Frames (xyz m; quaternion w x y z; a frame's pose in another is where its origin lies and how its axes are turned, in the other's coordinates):
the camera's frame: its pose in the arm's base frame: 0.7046 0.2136 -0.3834 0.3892 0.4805 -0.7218 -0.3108
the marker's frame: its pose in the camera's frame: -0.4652 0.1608 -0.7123 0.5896 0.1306 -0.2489 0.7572
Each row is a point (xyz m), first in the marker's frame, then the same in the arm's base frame.
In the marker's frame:
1: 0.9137 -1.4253 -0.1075
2: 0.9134 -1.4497 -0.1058
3: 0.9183 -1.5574 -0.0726
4: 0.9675 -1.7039 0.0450
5: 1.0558 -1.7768 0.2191
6: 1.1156 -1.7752 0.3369
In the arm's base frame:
1: 0.0232 0.0155 0.8230
2: 0.0104 -0.0046 0.8284
3: -0.0623 -0.0909 0.8319
4: -0.2258 -0.1859 0.7877
5: -0.4073 -0.2000 0.6865
6: -0.5048 -0.1679 0.6033

